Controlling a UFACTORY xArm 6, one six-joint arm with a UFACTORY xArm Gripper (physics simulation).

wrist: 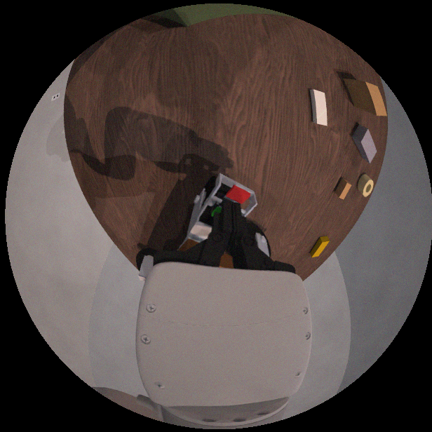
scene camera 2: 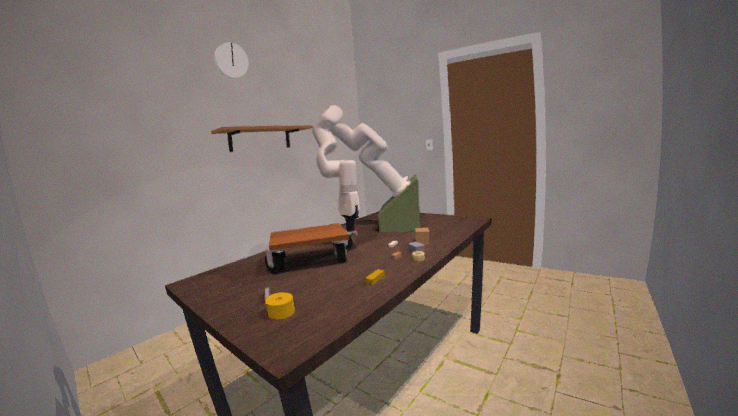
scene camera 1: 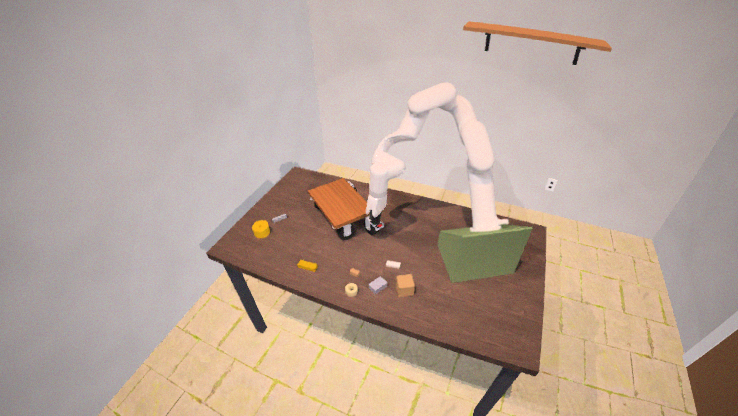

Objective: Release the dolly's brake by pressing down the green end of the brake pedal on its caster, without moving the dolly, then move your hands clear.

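Observation:
The dolly's orange wooden deck (scene camera 1: 338,202) (scene camera 2: 309,235) stands on casters near the table's back left. At its near-arm corner, the caster's brake pedal shows a red end (scene camera 1: 379,225) (wrist: 238,194) and, in the wrist view, a green end (wrist: 216,211). The green end is dark and partly hidden by the fingers; it looks lower than the red end. My gripper (scene camera 1: 373,225) (scene camera 2: 350,230) (wrist: 228,212) is shut and empty. It points down, with its fingertips down at the pedal, over or beside the green end. Whether they touch it cannot be told.
The green arm mount (scene camera 1: 483,255) (scene camera 2: 403,214) stands at the table's right. A yellow cylinder (scene camera 1: 260,228) (scene camera 2: 280,305) and a grey bar (scene camera 1: 279,218) lie beyond the dolly. Toward the front lie a yellow bar (scene camera 1: 307,265), a white block (scene camera 1: 393,264) and an orange cube (scene camera 1: 405,285).

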